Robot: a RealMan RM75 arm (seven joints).
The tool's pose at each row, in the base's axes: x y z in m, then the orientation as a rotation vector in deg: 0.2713, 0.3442, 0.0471, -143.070, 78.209, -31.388; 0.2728, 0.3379, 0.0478, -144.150, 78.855, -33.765; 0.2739, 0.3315, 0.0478, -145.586, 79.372, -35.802; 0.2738, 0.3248, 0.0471, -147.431, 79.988, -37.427; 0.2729, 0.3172, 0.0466, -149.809, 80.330, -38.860; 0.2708, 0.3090, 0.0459, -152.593, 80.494, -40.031; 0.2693, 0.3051, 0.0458, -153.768, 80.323, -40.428
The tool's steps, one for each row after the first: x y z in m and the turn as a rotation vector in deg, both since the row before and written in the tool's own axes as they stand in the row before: 0.0062, 0.0020, -0.0002, -0.758, 2.030, -0.458; 0.0059, 0.0026, 0.0005, -1.044, 1.842, -0.655; 0.0054, 0.0040, 0.0009, -1.483, 1.679, -0.759; 0.0057, 0.0051, 0.0007, -1.780, 1.598, -1.122; 0.0054, 0.0065, 0.0007, -2.037, 1.473, -1.365; 0.0023, 0.0035, 0.0001, -0.748, 0.505, -0.673
